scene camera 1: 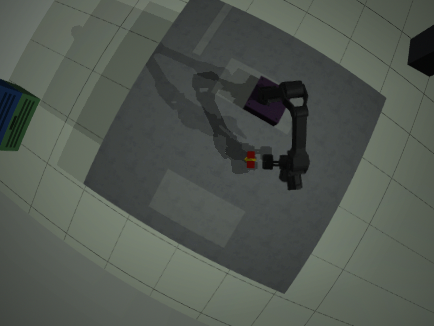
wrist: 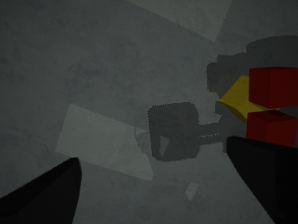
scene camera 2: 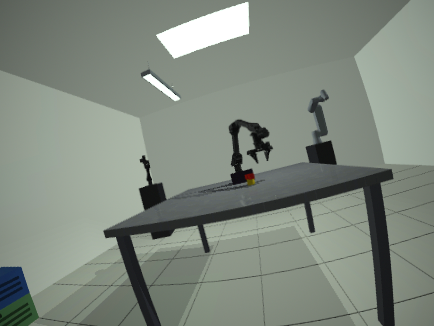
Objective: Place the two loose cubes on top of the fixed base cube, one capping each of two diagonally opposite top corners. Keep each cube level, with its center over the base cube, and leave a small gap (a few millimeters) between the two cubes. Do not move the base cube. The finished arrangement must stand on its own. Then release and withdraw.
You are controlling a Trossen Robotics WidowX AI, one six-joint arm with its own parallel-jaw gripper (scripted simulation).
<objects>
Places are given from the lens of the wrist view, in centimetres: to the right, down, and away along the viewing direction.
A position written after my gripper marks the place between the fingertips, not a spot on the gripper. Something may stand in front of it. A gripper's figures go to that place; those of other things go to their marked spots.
my gripper (wrist: 155, 155): 0, 2, 11
yellow cube (wrist: 236, 99): 9, -1, 21
</objects>
